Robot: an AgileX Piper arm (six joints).
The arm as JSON. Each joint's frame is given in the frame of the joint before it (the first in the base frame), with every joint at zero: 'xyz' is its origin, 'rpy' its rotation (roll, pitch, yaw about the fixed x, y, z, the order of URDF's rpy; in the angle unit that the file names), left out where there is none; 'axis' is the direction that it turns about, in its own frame. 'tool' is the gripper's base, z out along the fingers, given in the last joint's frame.
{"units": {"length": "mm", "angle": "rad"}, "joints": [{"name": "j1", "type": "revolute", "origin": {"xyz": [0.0, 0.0, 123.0]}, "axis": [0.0, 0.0, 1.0]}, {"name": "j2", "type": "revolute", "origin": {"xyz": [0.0, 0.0, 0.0], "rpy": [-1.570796, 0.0, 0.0]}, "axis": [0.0, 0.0, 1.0]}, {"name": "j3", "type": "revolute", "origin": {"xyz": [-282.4, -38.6, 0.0]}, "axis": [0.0, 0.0, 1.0]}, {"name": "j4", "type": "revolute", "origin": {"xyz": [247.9, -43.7, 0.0], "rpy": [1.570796, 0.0, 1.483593]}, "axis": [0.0, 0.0, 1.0]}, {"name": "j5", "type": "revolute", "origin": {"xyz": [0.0, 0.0, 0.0], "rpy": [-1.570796, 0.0, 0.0]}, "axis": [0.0, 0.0, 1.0]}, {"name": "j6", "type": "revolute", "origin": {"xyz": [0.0, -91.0, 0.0], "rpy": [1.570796, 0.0, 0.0]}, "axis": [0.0, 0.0, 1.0]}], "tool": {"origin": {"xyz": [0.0, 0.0, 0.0]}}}
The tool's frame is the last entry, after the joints.
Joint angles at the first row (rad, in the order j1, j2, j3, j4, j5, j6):
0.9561 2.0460 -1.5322 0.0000 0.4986 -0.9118
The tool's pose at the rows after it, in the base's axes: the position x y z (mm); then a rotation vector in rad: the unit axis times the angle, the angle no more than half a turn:
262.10 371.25 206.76 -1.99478 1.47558 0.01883
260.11 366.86 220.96 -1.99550 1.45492 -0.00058
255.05 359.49 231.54 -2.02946 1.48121 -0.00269
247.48 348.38 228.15 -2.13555 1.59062 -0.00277
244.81 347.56 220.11 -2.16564 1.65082 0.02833
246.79 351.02 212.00 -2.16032 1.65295 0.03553
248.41 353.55 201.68 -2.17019 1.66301 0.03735
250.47 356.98 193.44 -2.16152 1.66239 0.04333
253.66 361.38 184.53 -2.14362 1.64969 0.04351
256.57 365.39 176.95 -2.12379 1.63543 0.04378
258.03 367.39 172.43 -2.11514 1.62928 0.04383
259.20 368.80 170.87 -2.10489 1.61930 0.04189
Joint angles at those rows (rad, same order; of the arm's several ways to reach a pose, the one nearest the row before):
0.9561 2.0311 -1.5322 0.0000 0.4986 -0.9117
0.9560 1.9969 -1.5322 -0.0199 0.5215 -0.9118
0.9560 1.9637 -1.5322 -0.0199 0.5976 -0.9118
0.9561 1.9539 -1.5322 -0.0199 0.7579 -0.8940
0.9561 1.9685 -1.5322 0.0070 0.8028 -0.8867
0.9560 1.9896 -1.5322 0.0132 0.7787 -0.8867
0.9561 2.0145 -1.5322 0.0154 0.7677 -0.8867
0.9561 2.0359 -1.5322 0.0207 0.7390 -0.8867
0.9561 2.0602 -1.5322 0.0207 0.6928 -0.8867
0.9561 2.0813 -1.5322 0.0207 0.6473 -0.8867
0.9561 2.0935 -1.5322 0.0207 0.6245 -0.8867
0.9560 2.0988 -1.5322 0.0186 0.6050 -0.8867

